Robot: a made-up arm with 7 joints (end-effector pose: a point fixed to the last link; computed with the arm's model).
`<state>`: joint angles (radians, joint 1 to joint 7).
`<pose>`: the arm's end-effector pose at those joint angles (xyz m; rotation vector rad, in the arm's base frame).
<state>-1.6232 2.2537 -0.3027 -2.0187 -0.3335 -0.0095 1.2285</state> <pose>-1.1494 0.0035 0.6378 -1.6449 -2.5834 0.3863</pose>
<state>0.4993 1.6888 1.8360 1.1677 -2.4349 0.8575 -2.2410</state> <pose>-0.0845 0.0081 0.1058 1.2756 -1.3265 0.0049</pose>
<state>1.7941 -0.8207 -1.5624 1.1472 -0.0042 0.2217 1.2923</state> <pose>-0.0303 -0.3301 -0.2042 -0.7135 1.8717 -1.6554</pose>
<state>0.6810 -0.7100 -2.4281 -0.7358 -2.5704 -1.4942 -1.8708</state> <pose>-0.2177 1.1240 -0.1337 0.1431 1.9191 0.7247</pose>
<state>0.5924 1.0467 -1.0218 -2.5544 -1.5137 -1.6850 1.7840</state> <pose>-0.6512 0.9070 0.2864 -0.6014 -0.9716 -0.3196</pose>
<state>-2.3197 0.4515 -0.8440 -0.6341 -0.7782 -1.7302 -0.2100</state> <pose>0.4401 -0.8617 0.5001 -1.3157 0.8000 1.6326</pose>
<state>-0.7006 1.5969 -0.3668 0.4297 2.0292 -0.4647 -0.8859</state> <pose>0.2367 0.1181 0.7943 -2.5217 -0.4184 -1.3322</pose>
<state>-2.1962 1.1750 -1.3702 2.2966 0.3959 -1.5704 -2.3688</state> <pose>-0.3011 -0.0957 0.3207 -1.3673 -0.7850 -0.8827</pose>
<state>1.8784 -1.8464 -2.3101 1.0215 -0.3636 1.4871 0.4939</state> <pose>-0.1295 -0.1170 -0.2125 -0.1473 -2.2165 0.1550</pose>
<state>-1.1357 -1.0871 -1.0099 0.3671 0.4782 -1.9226 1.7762</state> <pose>0.2052 0.6746 0.7098 -2.0651 0.4465 -1.0103</pose>
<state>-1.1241 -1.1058 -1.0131 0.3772 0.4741 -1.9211 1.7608</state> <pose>0.1965 0.6817 0.6977 -2.0951 0.4216 -0.9941</pose>
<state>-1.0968 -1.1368 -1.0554 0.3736 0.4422 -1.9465 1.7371</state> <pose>0.1821 0.6883 0.6898 -2.1138 0.4278 -0.9259</pose>
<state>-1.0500 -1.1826 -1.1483 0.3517 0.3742 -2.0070 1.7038</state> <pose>0.1618 0.6933 0.6863 -2.1199 0.4733 -0.7838</pose>
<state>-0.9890 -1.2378 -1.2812 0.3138 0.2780 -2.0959 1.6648</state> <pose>0.1389 0.6945 0.6845 -2.1168 0.5469 -0.5724</pose>
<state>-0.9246 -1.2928 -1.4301 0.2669 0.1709 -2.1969 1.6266</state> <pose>0.1172 0.6909 0.6825 -2.1059 0.6274 -0.3218</pose>
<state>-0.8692 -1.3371 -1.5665 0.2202 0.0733 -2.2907 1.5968</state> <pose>0.0997 0.6831 0.6817 -2.0855 0.6962 -0.0824</pose>
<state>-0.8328 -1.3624 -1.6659 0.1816 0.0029 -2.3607 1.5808</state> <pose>0.0885 0.6739 0.6845 -2.0560 0.7460 0.0937</pose>
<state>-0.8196 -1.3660 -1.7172 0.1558 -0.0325 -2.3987 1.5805</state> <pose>0.0842 0.6656 0.6919 -2.0210 0.7779 0.1783</pose>
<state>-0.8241 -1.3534 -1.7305 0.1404 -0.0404 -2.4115 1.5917</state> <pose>0.0855 0.6589 0.7026 -1.9840 0.7993 0.1887</pose>
